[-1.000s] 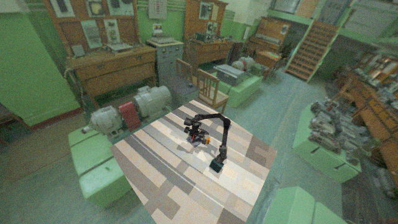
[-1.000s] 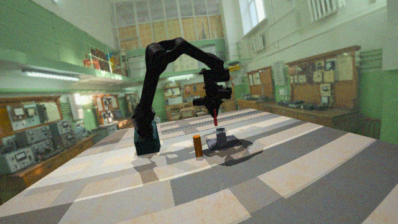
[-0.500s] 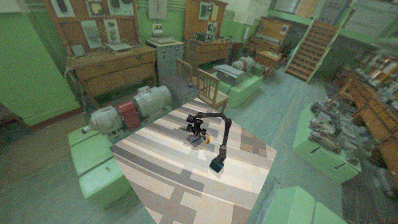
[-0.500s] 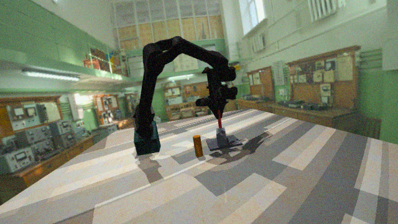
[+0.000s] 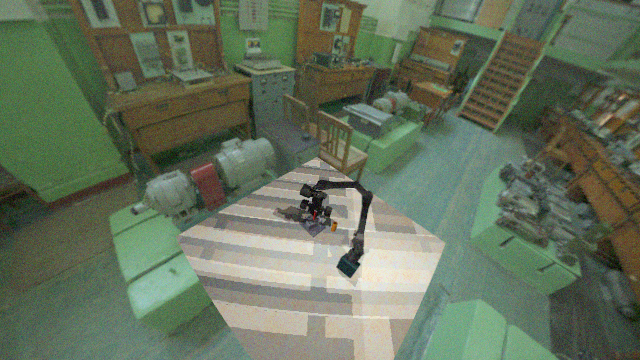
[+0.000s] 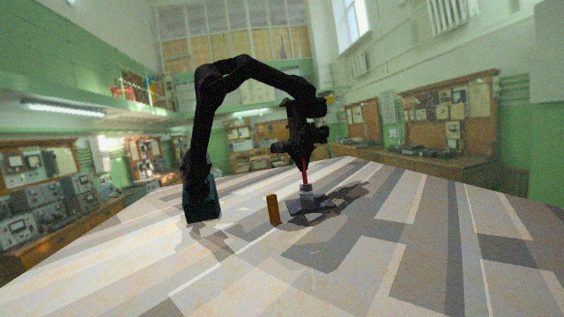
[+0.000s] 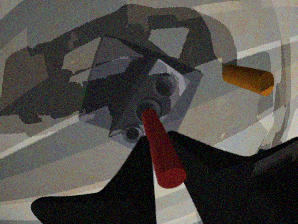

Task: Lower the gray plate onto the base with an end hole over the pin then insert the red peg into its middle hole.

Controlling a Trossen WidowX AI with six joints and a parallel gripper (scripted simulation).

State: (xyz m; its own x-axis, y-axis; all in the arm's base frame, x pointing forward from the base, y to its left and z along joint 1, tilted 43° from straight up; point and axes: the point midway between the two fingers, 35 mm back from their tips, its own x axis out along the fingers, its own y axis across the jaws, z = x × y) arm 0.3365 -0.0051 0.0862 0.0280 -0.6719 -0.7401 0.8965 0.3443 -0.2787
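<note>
My gripper tip is right at the red peg. The rest, counted from my gripper tip: orange cylinder 120 mm behind, 80 mm to the right, 70 mm below; dark base 110 mm below, 10 mm to the left; gray plate 70 mm below.
</note>
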